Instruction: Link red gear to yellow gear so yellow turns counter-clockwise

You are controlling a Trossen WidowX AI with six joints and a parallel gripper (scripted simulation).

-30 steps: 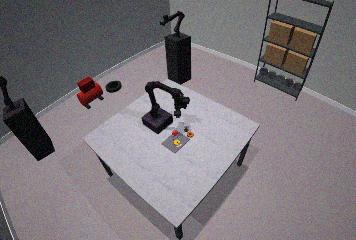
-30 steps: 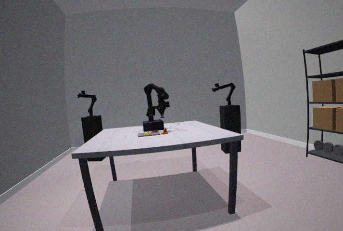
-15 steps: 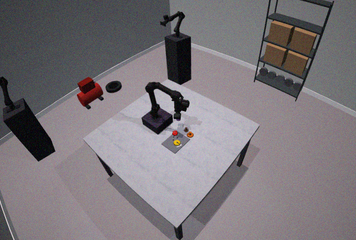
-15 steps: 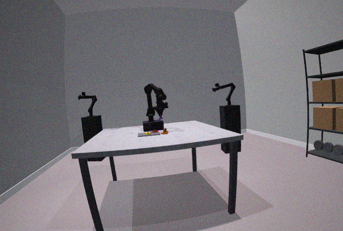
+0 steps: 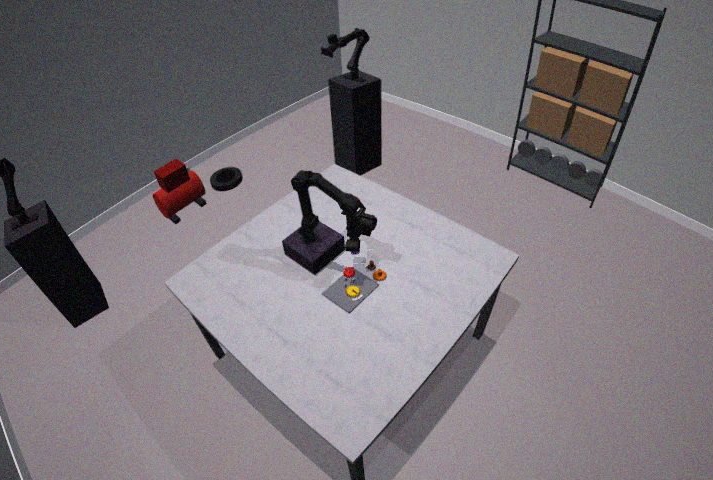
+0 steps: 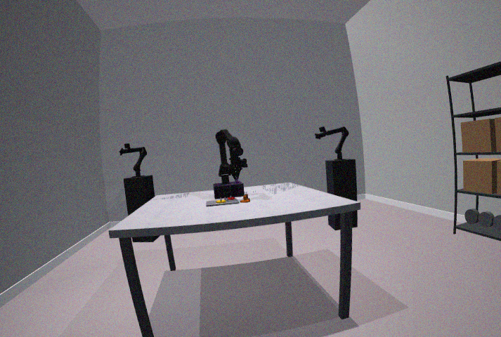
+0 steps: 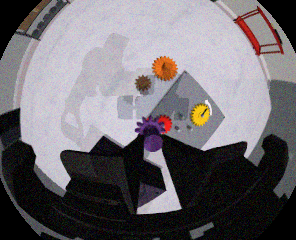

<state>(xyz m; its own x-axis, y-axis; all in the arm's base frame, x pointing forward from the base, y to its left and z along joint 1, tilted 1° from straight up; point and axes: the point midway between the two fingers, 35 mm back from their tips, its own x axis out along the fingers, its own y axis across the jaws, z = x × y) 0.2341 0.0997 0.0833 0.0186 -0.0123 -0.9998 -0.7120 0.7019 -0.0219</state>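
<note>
Right now the red gear is 10 mm ahead of my gripper tip, 50 mm to the right of it and 130 mm below it. From my gripper tip the other things lie so: brown gear (50 mm ahead, 60 mm to the left, 130 mm below); then purple gear (10 mm below); then orange gear (110 mm ahead, 50 mm to the left, 130 mm below).
</note>
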